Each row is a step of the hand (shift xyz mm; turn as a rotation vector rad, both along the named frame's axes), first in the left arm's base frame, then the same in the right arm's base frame.
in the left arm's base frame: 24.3 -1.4 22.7 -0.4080 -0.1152 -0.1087
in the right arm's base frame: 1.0 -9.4 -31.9 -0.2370 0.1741 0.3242
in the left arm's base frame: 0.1 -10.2 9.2 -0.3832 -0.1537 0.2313
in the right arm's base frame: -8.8 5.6 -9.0 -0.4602 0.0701 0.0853
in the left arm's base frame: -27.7 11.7 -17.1 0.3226 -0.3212 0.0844
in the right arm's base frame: -4.5 -2.1 34.2 0.0835 0.2392 -0.3875
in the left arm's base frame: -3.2 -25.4 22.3 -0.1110 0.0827 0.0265
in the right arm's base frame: -23.8 14.3 -19.5 -0.0735 -0.0794 0.0903
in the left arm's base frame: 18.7 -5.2 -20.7 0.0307 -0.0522 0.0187
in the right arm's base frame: 25.6 12.0 -2.5 -0.0048 0.0382 -0.0504
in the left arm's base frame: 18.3 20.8 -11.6 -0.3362 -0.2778 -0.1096
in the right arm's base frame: 25.8 -15.4 0.6 -0.2282 0.3184 0.2208
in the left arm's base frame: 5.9 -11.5 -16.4 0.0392 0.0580 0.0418
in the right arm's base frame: 12.3 16.8 2.1 0.0135 -0.0722 -0.0353
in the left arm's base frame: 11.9 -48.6 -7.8 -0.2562 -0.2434 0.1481
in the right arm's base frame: 1.1 46.8 -19.4 -0.3390 0.1778 0.0159
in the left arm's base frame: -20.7 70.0 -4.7 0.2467 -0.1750 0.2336
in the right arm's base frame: 6.7 -60.7 40.3 -0.0328 0.0500 -0.3775
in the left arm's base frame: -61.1 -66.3 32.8 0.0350 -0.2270 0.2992
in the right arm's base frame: -81.2 51.0 2.7 -0.2365 0.0839 -0.2816
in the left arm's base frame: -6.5 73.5 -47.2 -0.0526 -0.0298 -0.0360
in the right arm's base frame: 46.2 -47.6 57.2 -0.0195 0.0450 0.0505
